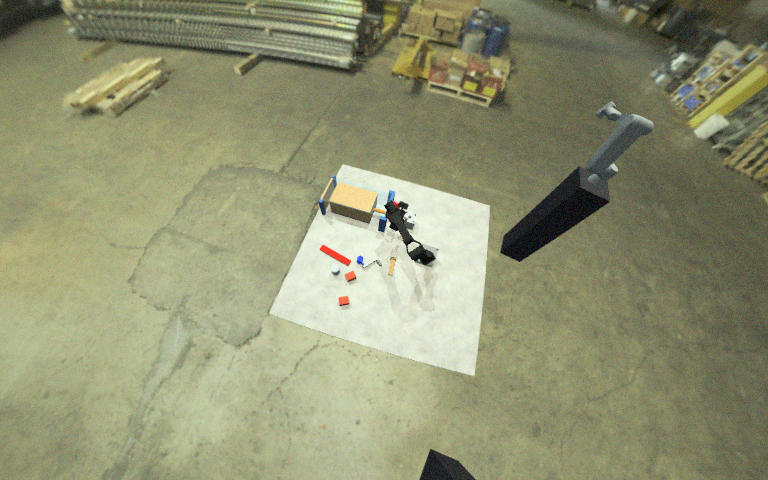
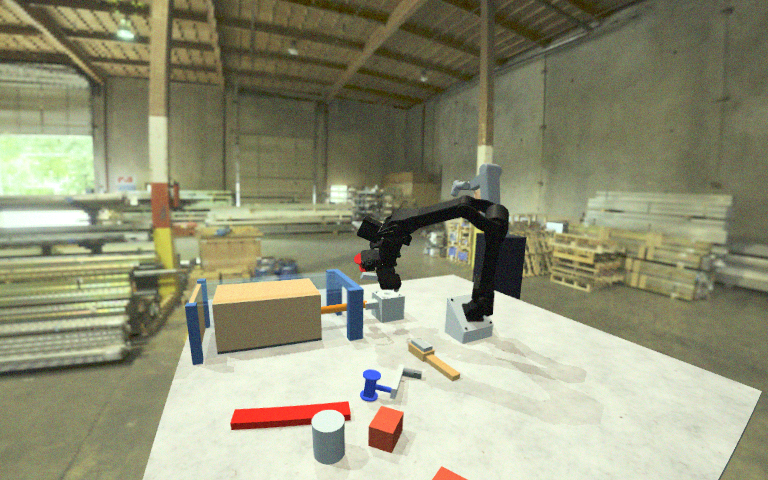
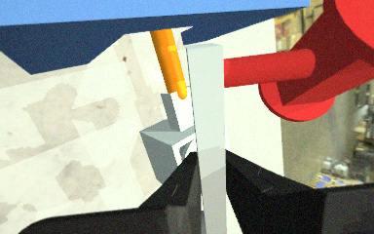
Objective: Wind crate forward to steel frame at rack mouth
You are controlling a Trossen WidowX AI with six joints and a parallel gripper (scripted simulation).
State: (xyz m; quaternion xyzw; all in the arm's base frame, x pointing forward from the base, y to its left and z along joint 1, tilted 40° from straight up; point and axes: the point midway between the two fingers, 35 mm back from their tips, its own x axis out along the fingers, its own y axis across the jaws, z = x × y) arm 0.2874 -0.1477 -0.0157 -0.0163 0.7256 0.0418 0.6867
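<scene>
Now: the red knob 50 mm ahead of my gripper tip, 20 mm to the right of it and 40 mm above it. From my gripper tip the other things lie so: red-knobbed winch handle (10 mm ahead, 20 mm above); then blue frame (100 mm ahead, 50 mm to the right, 60 mm below); then grey winch (70 mm behind, 80 mm to the right, 140 mm below).
</scene>
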